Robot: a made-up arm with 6 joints.
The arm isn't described. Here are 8 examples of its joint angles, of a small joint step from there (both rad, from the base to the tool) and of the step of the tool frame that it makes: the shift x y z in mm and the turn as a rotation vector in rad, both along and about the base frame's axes.
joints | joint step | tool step
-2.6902 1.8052 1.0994 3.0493 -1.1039 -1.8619 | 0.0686 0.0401 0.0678 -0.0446 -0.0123 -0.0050 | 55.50 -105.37 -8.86 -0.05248 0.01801 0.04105
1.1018 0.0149 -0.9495 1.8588 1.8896 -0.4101 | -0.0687 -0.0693 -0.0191 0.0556 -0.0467 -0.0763 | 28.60 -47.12 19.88 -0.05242 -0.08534 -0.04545
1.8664 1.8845 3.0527 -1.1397 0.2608 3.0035 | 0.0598 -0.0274 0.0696 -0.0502 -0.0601 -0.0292 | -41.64 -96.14 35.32 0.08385 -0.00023 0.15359
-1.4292 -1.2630 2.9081 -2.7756 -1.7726 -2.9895 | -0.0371 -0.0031 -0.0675 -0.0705 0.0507 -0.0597 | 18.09 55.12 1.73 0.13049 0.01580 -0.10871
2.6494 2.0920 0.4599 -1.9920 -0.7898 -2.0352 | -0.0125 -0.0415 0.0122 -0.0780 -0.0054 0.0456 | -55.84 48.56 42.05 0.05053 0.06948 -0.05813
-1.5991 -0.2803 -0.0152 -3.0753 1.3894 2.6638 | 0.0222 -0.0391 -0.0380 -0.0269 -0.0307 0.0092 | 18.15 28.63 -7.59 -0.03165 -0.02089 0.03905
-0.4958 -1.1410 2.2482 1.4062 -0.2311 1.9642 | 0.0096 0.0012 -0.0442 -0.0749 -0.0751 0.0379 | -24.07 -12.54 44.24 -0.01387 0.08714 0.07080
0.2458 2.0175 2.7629 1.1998 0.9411 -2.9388 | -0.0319 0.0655 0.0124 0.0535 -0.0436 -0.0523 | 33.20 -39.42 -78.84 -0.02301 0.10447 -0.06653
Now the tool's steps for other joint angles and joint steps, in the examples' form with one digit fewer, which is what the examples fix.
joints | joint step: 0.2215 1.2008 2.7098 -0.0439 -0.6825 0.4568 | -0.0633 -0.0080 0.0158 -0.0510 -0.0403 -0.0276
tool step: -10.6 -53.0 1.5 0.0149 0.0208 0.0079
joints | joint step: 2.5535 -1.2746 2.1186 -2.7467 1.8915 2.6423 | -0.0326 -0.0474 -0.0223 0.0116 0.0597 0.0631
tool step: -27.7 -36.7 -58.1 -0.0288 -0.0445 -0.0654
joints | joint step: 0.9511 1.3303 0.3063 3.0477 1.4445 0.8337 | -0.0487 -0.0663 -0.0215 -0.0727 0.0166 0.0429
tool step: 58.4 -26.1 79.5 0.0714 0.0387 -0.0817
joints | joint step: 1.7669 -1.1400 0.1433 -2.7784 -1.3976 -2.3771 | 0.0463 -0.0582 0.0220 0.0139 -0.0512 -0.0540
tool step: 52.4 -83.7 -58.8 0.1207 -0.0425 0.0572
